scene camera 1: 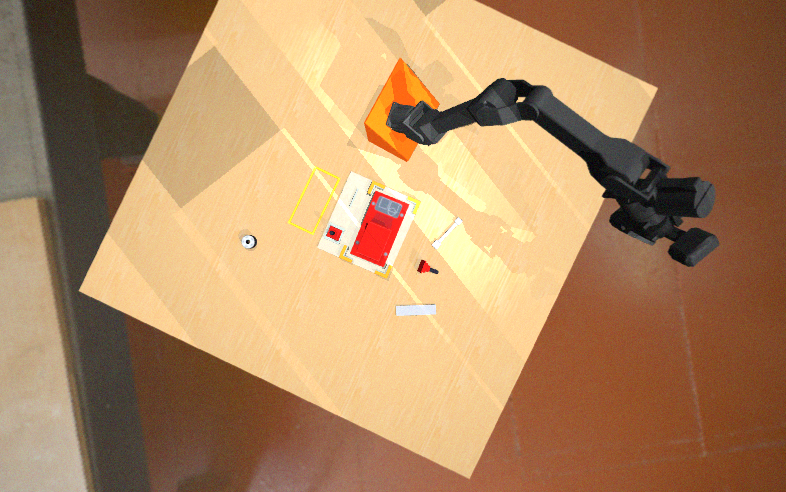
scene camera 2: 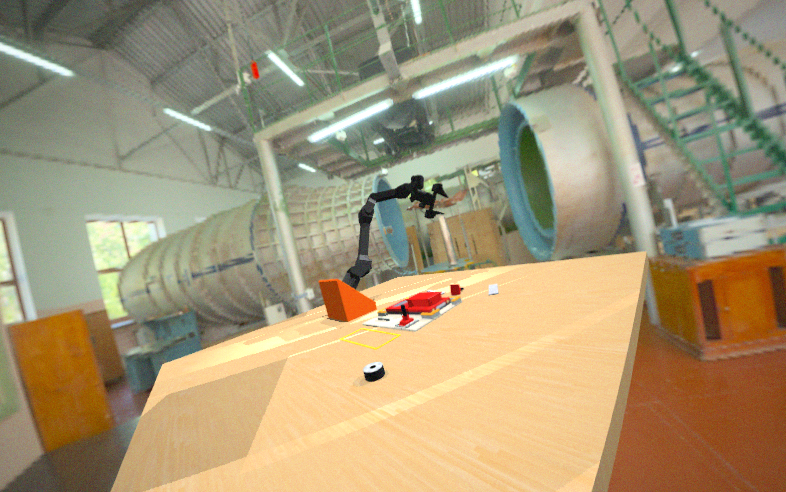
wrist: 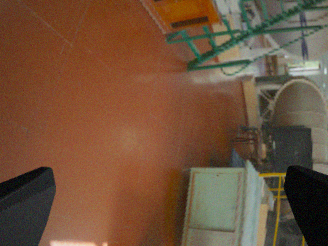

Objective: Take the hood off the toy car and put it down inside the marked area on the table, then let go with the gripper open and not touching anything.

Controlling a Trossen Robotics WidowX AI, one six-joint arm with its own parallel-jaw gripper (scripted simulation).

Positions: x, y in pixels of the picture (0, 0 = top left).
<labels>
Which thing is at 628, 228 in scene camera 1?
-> My gripper.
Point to a red hood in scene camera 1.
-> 374, 240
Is my gripper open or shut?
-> Open.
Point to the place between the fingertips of my gripper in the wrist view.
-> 173, 181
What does my gripper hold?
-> Nothing.
</labels>
